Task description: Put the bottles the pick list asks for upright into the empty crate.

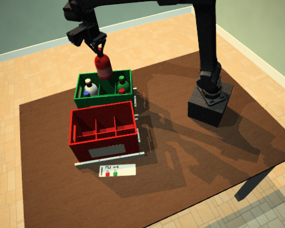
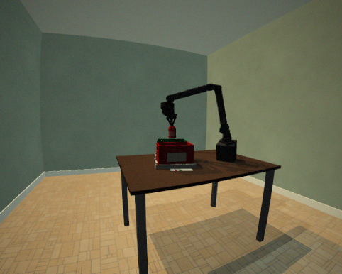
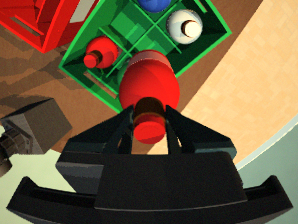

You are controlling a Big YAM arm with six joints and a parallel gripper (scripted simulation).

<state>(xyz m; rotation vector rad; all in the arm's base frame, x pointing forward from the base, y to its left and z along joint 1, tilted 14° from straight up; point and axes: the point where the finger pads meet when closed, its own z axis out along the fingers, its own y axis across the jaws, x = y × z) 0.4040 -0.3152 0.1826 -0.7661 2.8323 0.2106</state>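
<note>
The red bottle is 10 mm behind my hand and 60 mm below it. The rest, counted from my hand: white bottle: 90 mm ahead, 30 mm to the right, 240 mm below; then green bottle: 80 mm behind, 10 mm to the left, 240 mm below; then green crate: 10 mm ahead, 40 mm to the left, 240 mm below.
</note>
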